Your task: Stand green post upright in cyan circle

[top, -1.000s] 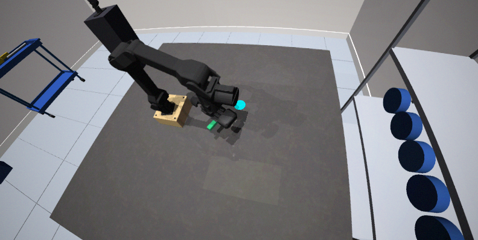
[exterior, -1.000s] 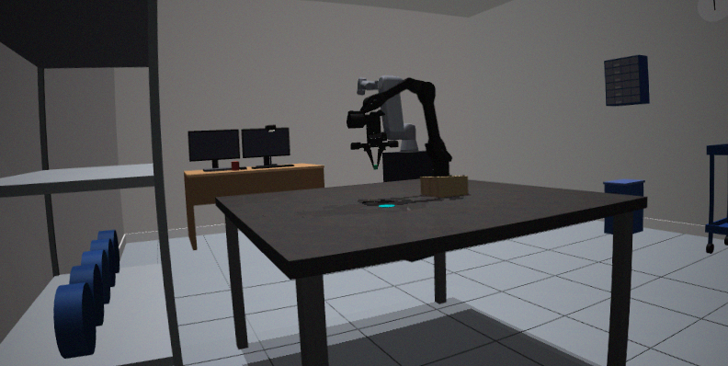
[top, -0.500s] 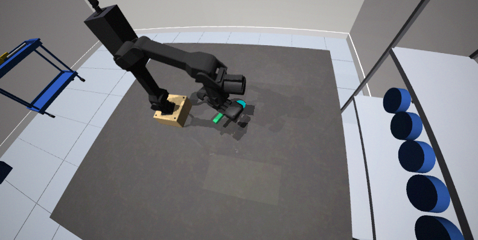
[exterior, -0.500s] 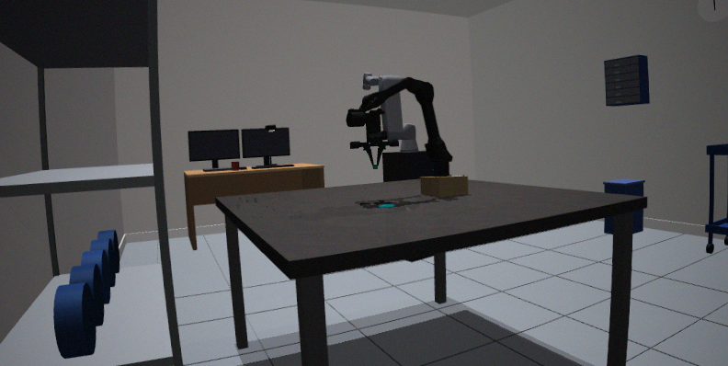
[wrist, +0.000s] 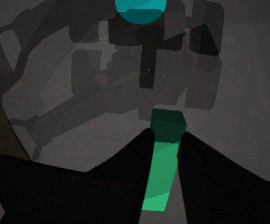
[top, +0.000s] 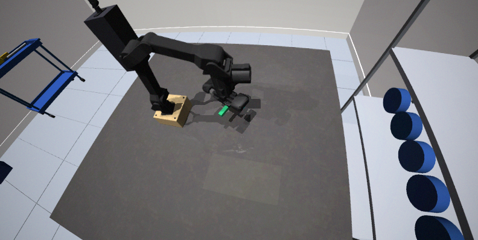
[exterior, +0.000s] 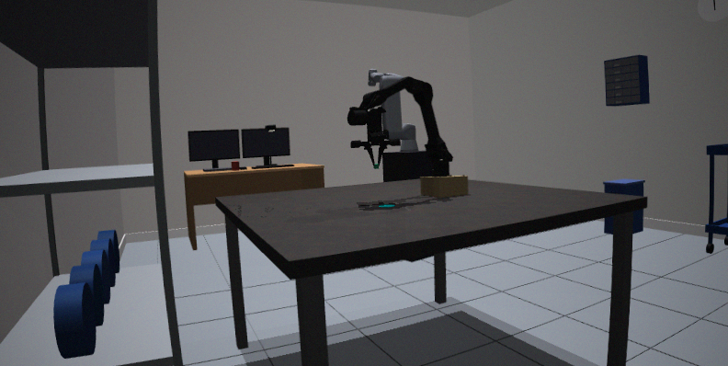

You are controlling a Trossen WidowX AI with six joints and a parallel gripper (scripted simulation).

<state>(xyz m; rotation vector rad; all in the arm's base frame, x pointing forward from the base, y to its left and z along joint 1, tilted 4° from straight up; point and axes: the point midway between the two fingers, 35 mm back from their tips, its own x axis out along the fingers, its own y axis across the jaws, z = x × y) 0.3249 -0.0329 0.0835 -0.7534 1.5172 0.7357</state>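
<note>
My gripper tip is now 30 mm short of the cyan circle, 90 mm to the right of it and 140 mm above it. The rest, counted from my gripper tip: green post (10 mm behind, 20 mm to the right).
</note>
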